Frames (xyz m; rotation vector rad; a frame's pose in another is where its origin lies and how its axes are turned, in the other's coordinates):
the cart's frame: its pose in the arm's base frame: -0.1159 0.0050 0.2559 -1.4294 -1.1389 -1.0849
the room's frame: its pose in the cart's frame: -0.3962 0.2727 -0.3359 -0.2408 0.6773 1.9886
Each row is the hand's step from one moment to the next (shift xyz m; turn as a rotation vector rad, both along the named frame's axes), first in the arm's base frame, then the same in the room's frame.
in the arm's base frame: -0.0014 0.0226 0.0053 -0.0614 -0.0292 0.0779
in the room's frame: -0.0163 0.0027 0.0163 -0.0648 -0.0443 -0.0673
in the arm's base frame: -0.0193 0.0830 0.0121 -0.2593 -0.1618 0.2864
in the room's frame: -0.0648 0.0229 0.0518 -0.2290 -0.1627 -0.3107
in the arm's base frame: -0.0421 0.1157 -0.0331 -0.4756 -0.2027 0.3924
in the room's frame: -0.0726 0.0807 0.0668 -0.3996 -0.1607 -0.4855
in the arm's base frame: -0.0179 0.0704 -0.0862 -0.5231 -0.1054 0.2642
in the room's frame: -0.0032 0.1005 0.0509 -0.4134 -0.0034 -0.4286
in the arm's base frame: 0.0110 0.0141 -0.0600 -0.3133 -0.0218 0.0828
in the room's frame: 0.0319 0.0489 0.0228 -0.2293 0.0727 -0.2182
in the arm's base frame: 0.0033 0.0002 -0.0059 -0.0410 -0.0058 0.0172
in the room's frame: 0.0052 0.0034 0.0027 -0.0318 0.0034 -0.0314
